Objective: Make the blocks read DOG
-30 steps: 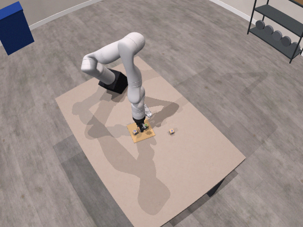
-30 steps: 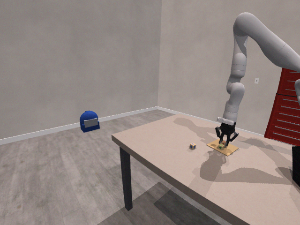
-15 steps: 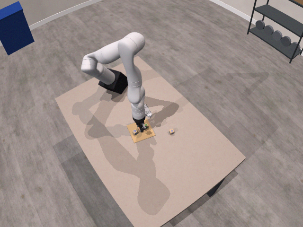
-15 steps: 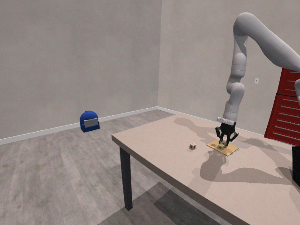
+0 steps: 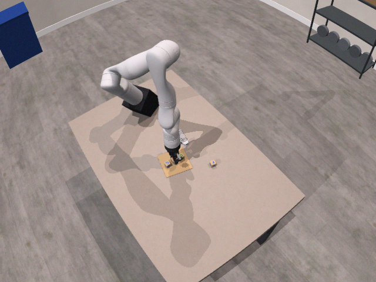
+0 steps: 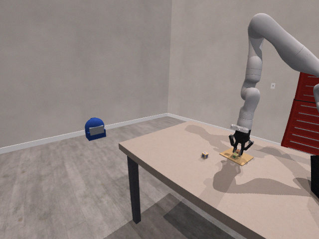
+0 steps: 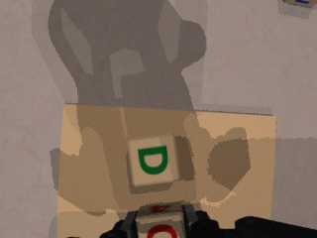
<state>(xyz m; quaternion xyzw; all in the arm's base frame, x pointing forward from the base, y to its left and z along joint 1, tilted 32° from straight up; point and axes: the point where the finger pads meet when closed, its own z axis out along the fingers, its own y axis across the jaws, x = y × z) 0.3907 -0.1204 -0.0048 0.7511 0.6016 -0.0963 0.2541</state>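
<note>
The tan mat is 3 cm below my hand. From my hand the other things lie so: block 16 cm ahead, 11 cm to the left, 2 cm below.
</note>
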